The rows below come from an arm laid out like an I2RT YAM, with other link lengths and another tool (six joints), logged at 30 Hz.
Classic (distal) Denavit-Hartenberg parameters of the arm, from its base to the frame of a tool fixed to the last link. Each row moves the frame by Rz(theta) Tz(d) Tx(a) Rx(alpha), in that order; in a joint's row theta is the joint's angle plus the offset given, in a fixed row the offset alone. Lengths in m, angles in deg.
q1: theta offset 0; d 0.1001; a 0.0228; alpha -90
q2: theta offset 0; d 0; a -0.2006; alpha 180
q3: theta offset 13.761; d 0; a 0.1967; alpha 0
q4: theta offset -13.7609; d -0.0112; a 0.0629; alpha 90
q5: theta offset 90; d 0.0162; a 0; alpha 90
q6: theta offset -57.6; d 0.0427; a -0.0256; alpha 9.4
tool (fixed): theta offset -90; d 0.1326; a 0; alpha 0
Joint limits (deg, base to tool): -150..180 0..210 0..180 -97..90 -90..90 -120..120
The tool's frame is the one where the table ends.
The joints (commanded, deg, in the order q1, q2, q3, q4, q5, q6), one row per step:
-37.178 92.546 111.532 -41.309 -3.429 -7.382
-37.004 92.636 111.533 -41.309 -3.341 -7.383
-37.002 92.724 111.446 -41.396 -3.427 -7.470
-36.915 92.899 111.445 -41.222 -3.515 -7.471
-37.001 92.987 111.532 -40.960 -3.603 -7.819
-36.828 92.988 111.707 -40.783 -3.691 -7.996
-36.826 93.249 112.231 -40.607 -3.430 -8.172
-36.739 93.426 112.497 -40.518 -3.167 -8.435
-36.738 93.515 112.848 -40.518 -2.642 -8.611
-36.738 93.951 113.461 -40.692 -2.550 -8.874
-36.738 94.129 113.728 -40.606 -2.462 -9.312
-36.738 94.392 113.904 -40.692 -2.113 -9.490
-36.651 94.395 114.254 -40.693 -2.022 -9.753
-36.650 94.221 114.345 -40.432 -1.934 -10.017
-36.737 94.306 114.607 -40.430 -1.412 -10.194
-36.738 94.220 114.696 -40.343 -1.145 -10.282
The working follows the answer.
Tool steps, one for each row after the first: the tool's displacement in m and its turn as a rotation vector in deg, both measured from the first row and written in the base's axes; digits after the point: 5 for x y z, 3 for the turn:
0.00074 0.00065 -0.00061 0.026 0.092 0.093
0.00090 0.00083 -0.00209 0.143 0.325 0.208
0.00206 0.00106 -0.00262 0.170 0.307 0.376
0.00244 0.00023 -0.00185 -0.230 0.255 0.504
0.00343 0.00129 -0.00015 -0.553 0.045 0.824
0.00410 -0.00022 0.00198 -1.032 -0.155 0.648
0.00465 -0.00093 0.00264 -1.421 -0.103 0.588
0.00420 -0.00260 0.00411 -1.867 -0.101 0.164
0.00496 -0.00360 0.00438 -2.099 0.054 0.176
0.00536 -0.00437 0.00499 -2.567 0.161 0.253
0.00543 -0.00579 0.00388 -2.701 0.474 -0.002
0.00558 -0.00555 0.00598 -3.136 0.353 0.090
0.00532 -0.00577 0.00855 -3.679 0.090 0.092
0.00450 -0.00795 0.00949 -4.066 0.166 -0.422
0.00400 -0.00862 0.01088 -4.363 0.066 -0.648

Tool pose at each row, in the base's axes (x y z in m, rotation vector in deg; rounded; the steps above come from the unrounded poses):
0.35202 -0.20175 0.28994 111.544 36.137 62.878
0.35276 -0.20111 0.28933 111.616 36.272 62.865
0.35292 -0.20092 0.28785 111.857 36.466 62.783
0.35408 -0.20069 0.28733 111.848 36.620 62.917
0.35446 -0.20152 0.28809 111.456 36.898 62.838
0.35545 -0.20046 0.28979 111.001 37.255 63.060
0.35612 -0.20198 0.29192 110.482 37.171 62.887
0.35667 -0.20268 0.29259 110.192 37.303 62.603
0.35622 -0.20435 0.29405 109.864 37.057 62.113
0.35698 -0.20535 0.29432 109.766 37.252 61.861
0.35738 -0.20612 0.29493 109.426 37.587 61.571
0.35745 -0.20754 0.29382 109.547 37.549 61.064
0.35760 -0.20731 0.29592 109.083 37.762 61.006
0.35734 -0.20752 0.29849 108.447 37.851 60.967
0.35652 -0.20970 0.29943 108.227 37.526 60.389
0.35602 -0.21037 0.30082 107.935 37.364 60.192

